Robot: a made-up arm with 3 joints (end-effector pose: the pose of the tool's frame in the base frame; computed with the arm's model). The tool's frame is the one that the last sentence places. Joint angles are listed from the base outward.
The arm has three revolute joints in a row. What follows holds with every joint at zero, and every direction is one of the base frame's. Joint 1 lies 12.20 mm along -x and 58.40 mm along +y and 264.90 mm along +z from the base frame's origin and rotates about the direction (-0.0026, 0.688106, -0.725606). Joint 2 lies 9.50 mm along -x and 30.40 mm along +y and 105.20 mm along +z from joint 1 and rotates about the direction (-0.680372, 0.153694, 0.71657). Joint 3 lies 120.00 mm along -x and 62.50 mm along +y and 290.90 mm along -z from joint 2 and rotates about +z. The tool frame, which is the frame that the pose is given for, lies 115.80 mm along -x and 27.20 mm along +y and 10.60 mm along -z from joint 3; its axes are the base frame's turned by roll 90.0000, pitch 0.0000 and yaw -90.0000 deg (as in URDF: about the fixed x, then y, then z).
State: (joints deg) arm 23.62 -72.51 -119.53
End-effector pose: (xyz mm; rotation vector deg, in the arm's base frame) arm 262.8 265.7 218.4 78.98 24.03 86.37
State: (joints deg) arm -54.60 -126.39 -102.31
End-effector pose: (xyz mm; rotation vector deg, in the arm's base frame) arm 0.5 282.3 589.2 35.37 -28.27 151.95
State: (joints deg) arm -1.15 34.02 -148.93
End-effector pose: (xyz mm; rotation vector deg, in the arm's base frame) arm -67.1 47.4 58.3 23.84 124.89 82.25
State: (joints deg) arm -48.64 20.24 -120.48
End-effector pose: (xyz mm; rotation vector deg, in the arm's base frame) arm -7.6 118.5 20.2 -53.37 118.24 101.77
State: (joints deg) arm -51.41 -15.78 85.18
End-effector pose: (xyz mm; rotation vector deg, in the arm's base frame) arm -37.4 63.5 1.4 101.17 -6.45 46.96
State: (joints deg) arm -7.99 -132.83 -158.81
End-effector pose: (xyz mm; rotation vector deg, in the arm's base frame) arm 265.9 163.6 398.4 106.54 -64.34 66.28
